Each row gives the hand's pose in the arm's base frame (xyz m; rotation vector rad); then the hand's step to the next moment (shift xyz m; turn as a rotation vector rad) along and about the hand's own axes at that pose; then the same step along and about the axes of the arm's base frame.
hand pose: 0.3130 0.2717 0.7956 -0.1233 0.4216 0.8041
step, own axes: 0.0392 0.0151 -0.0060 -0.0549 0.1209 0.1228
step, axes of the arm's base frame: 0.0114 0.0352 -0.0208 -0.0818 0.0792 0.1405
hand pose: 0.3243 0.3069 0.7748 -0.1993 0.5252 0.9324
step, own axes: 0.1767 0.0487 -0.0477 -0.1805 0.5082 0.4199
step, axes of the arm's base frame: 0.0295 0.1361 -0.1284 -0.3525 0.3319 0.4825
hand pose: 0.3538 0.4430 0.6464 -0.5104 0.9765 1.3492
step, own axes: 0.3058 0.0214 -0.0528 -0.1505 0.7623 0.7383
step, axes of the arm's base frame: -0.0569 0.1368 -0.2735 -0.5061 0.6529 0.6830
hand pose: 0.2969 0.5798 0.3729 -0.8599 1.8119 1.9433
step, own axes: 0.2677 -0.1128 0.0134 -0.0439 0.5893 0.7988
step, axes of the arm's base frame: -0.1344 -0.0130 -0.2576 -0.4902 0.7176 0.4817
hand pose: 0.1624 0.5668 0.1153 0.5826 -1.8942 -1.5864
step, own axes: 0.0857 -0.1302 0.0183 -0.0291 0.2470 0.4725
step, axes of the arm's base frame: -0.0804 -0.0689 -0.1158 -0.2920 0.4071 0.1848
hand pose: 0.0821 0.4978 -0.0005 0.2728 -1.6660 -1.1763
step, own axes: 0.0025 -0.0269 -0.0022 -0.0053 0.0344 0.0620
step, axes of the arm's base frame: -0.0086 -0.0162 -0.0199 -0.0370 0.0554 0.0249
